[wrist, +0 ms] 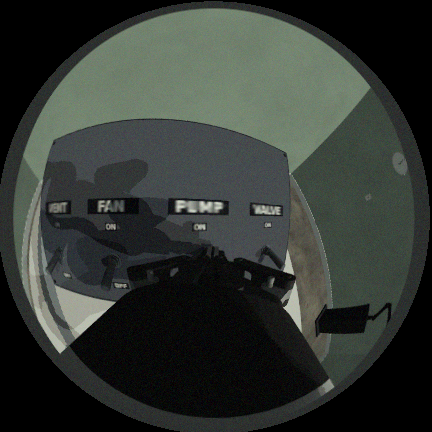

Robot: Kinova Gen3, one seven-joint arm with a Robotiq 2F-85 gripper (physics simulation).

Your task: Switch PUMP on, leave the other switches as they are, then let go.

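Frame: origin at the arm's base, x ahead, y left, z up, level; millimetres.
Where they show: gripper, fingertip midpoint: [212, 253].
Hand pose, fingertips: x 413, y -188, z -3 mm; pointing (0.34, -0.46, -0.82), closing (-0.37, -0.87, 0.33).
Observation:
Things, the pixels of their top centre, and the offset from my fingertips. "spot": a spot on its surface instead.
- PUMP label at its top centre: [200, 204] 60 mm ahead, 4 mm left, 24 mm up
- mark at a spot on its surface: [199, 227] spot: 36 mm ahead, 9 mm left, 7 mm up
- FAN lever at a spot on its surface: [108, 272] spot: 5 mm ahead, 135 mm left, 10 mm up
- VENT lever at a spot on its surface: [54, 261] spot: 29 mm ahead, 250 mm left, 5 mm up
- VALVE lever at a spot on its surface: [272, 256] spot: 40 mm back, 93 mm right, 5 mm up
A dark grey panel [220, 160] faces the camera, with a row of labelled switches. The PUMP label [198, 207] is right of the panel's middle, with an ON mark [199, 227] below it. My gripper [212, 253] is shut and empty, its fingertips in front of the panel below that mark. The PUMP lever is hidden behind the fingers, so its position cannot be told. The FAN lever [108, 272], the VENT lever [54, 261] and the VALVE lever [272, 256] all point downward, away from their ON marks.
The FAN lever stands left of the fingers and the VALVE lever close on their right. A brown table surface [306, 250] shows right of the panel. A black box-shaped object with a bent rod [343, 319] is at the lower right. Green walls [215, 65] stand behind.

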